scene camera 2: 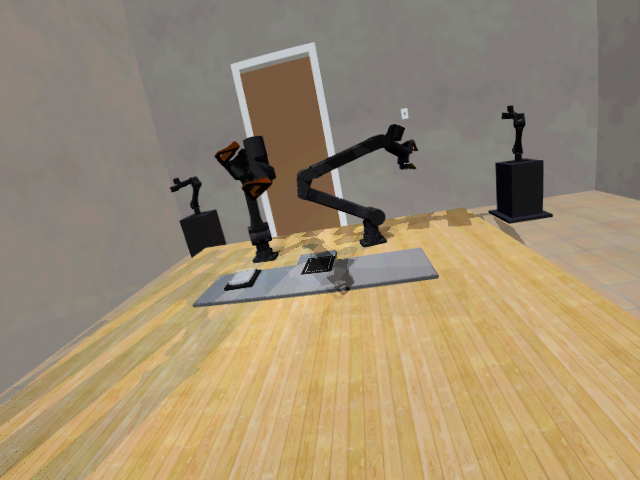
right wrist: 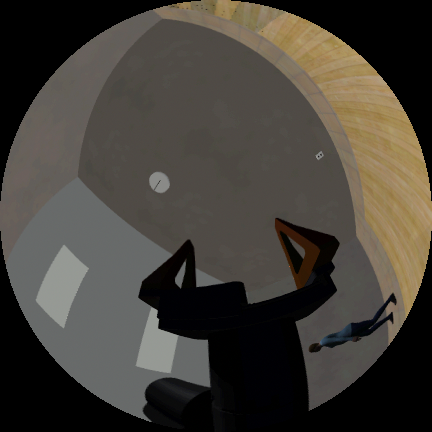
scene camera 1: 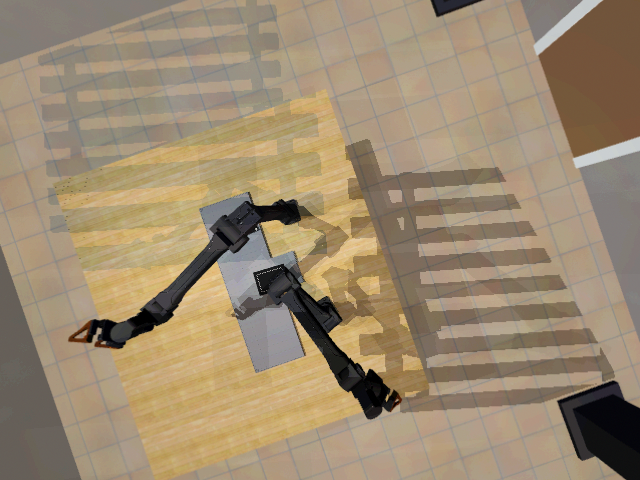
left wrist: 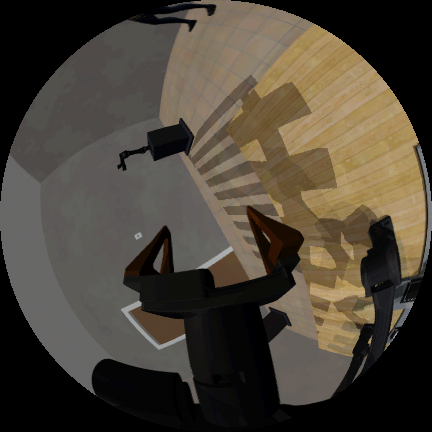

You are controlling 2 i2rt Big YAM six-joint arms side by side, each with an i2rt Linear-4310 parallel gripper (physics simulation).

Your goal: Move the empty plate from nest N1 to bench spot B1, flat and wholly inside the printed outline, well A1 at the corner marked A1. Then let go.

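Seen in the pictures: left gripper, fingertip midpoint: (scene camera 2: 416, 159) (scene camera 1: 391, 391) (left wrist: 205, 219); right gripper, fingertip midpoint: (scene camera 2: 229, 169) (right wrist: 232, 233) (scene camera 1: 82, 342); left arm's base, origin of the base link: (scene camera 2: 373, 242) (scene camera 1: 325, 309) (left wrist: 383, 237); right arm's base, origin of the base link: (scene camera 2: 265, 258) (scene camera 1: 290, 212).
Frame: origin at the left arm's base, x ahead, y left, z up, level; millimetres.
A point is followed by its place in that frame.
Observation:
The white plate (scene camera 2: 242, 277) {x 181, y -616, z 39 mm} lies in the black nest (scene camera 2: 254, 282) {x 204, y -568, z 14 mm} near the left end of the grey board (scene camera 2: 387, 267) {x 343, y -43, z 13 mm} (scene camera 1: 275, 348) {x 335, y 32, z 13 mm} in scene camera 2. The right arm hides it in scene camera 1. A black square with a dashed white outline (scene camera 2: 318, 264) {x 161, y -291, z 15 mm} (scene camera 1: 266, 281) {x 188, y -295, z 15 mm} is on the board's middle, partly covered by the left arm in scene camera 1. Corner marks and wells are too small to read. My left gripper (scene camera 1: 396, 399) {x -94, y 308, z 349 mm} (scene camera 2: 415, 156) {x -94, y 308, z 349 mm} (left wrist: 205, 219) {x -94, y 308, z 349 mm} is open and empty, raised far from the plate. My right gripper (scene camera 1: 82, 344) {x 666, y -458, z 480 mm} (scene camera 2: 238, 173) {x 666, y -458, z 480 mm} (right wrist: 232, 233) {x 666, y -458, z 480 mm} is open and empty, high in the air.
The board lies on a wooden table (scene camera 1: 206, 413) {x 838, y 136, z 0 mm} (scene camera 2: 361, 387) {x 868, y -279, z 0 mm}. Both arms stand along the board's far side in scene camera 2. Two black pedestals (scene camera 2: 519, 188) (scene camera 2: 202, 230) with small arms stand beyond the table. A person (right wrist: 350, 332) shows in the right wrist view.

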